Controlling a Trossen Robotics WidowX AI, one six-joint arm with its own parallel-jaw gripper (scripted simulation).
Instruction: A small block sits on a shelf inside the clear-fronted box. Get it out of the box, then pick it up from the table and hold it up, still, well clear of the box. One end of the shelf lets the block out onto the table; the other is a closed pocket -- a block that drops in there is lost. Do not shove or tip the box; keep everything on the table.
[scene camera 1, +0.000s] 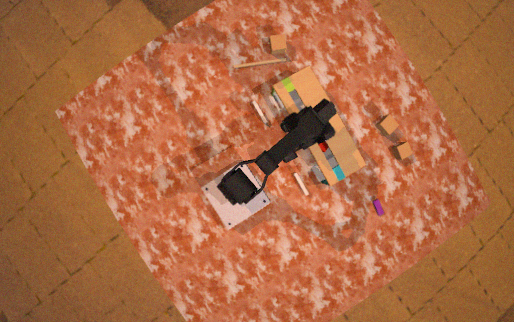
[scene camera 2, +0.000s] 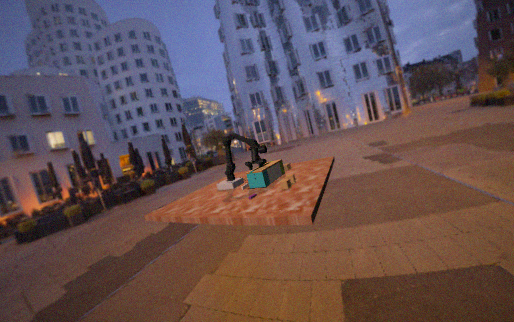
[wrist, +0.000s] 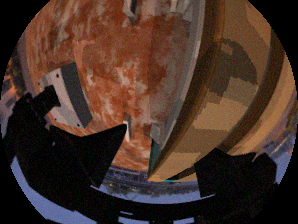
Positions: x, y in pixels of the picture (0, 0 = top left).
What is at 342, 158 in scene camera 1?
A box.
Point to a box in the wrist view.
At 221, 90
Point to my gripper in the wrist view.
159, 133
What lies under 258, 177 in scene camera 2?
A box.
